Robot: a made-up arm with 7 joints.
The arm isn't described. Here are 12 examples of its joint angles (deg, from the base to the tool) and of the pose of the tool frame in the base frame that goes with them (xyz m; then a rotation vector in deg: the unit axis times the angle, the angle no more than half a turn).
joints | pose
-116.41 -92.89 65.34 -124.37 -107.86 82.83 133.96 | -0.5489 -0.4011 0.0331 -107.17 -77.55 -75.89
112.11 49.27 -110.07 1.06 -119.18 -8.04 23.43 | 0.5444 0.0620 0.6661 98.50 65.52 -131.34
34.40 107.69 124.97 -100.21 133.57 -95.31 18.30 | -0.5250 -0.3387 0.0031 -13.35 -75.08 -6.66
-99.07 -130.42 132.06 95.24 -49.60 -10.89 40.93 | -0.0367 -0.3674 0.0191 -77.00 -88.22 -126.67
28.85 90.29 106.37 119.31 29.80 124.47 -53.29 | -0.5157 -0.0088 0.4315 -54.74 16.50 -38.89
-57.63 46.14 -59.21 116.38 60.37 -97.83 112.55 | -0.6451 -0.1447 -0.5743 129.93 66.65 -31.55
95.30 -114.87 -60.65 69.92 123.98 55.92 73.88 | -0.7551 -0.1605 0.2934 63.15 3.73 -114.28
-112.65 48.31 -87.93 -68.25 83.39 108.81 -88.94 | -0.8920 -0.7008 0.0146 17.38 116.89 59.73
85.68 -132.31 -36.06 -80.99 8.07 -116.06 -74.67 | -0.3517 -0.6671 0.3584 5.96 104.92 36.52
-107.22 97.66 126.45 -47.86 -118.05 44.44 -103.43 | -0.0499 0.0299 -0.0108 51.59 69.99 83.04
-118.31 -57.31 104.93 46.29 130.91 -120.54 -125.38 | -0.8738 -0.1617 0.4823 118.53 61.93 48.94
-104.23 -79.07 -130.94 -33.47 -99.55 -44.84 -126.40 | 0.4791 -0.1598 -0.0934 55.97 -42.47 121.81
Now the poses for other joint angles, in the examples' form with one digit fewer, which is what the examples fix.
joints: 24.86 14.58 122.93 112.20 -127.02 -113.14 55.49
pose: 0.193 -0.018 -0.518 -9.4 113.0 10.3
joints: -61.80 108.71 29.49 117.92 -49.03 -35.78 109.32
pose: 0.201 0.234 -0.380 62.3 -38.2 -19.4
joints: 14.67 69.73 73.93 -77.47 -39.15 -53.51 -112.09
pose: 0.141 -0.035 -0.226 5.0 -20.9 15.8
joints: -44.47 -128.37 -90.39 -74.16 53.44 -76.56 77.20
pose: 0.627 0.140 0.341 41.2 -2.5 147.2
